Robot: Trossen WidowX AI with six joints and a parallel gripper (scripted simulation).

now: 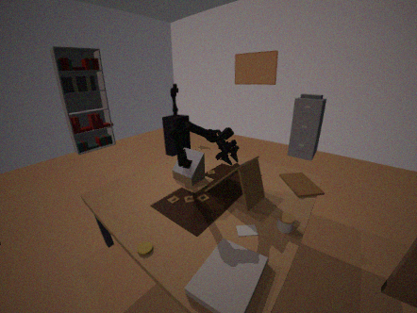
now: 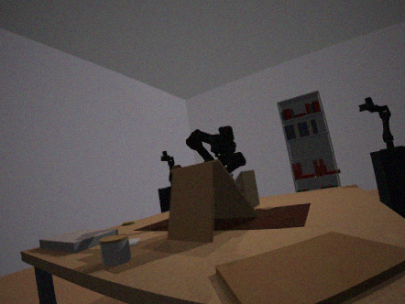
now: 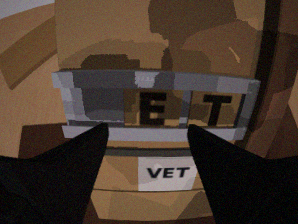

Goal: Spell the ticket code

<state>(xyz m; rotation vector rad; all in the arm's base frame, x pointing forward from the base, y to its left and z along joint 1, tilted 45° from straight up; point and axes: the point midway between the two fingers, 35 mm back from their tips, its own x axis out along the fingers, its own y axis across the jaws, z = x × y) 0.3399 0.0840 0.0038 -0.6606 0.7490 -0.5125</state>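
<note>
Now: the tile marked e 2 cm below my gripper tip, 2 cm ahead of it and 1 cm to the right of it. From my gripper tip the other things lie so: dark mat 20 cm below, 15 cm behind, 7 cm to the right; then white ticket 9 cm below, 4 cm behind, 2 cm to the right; then tile marked t 7 cm to the right, 2 cm below, 1 cm ahead.
</note>
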